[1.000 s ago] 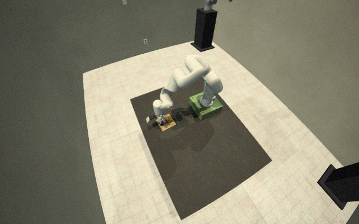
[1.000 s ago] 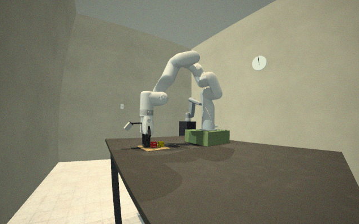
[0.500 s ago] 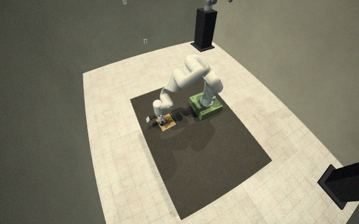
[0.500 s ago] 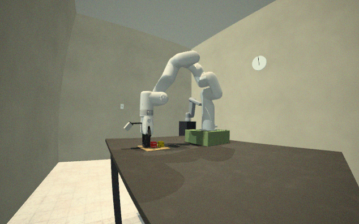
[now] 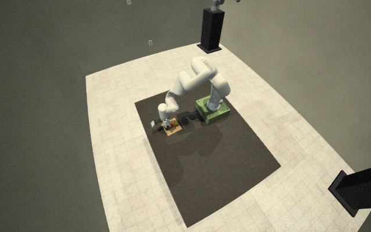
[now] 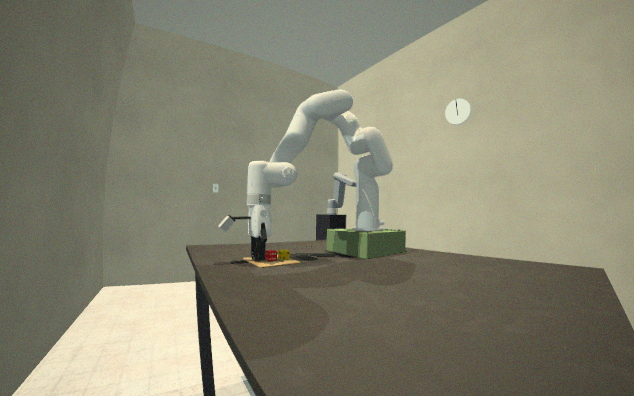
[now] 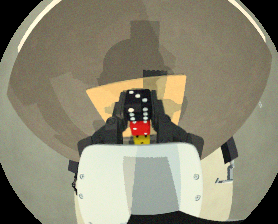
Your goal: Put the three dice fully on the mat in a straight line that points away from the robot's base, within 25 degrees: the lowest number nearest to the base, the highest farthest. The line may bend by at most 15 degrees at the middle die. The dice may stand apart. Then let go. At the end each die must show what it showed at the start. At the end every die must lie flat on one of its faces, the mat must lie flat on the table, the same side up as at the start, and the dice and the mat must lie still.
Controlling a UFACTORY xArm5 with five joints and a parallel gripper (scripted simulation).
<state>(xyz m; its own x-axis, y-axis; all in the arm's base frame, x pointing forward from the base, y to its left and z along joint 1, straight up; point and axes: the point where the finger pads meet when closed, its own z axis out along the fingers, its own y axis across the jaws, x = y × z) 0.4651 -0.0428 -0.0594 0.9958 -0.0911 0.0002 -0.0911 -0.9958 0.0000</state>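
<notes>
Right now the black die is 10 mm below my hand. Also, from my hand: tan mat (40 mm behind, 30 mm below); then yellow die (90 mm behind, 10 mm to the left, 10 mm below); then red die (40 mm behind, 10 mm below).
</notes>
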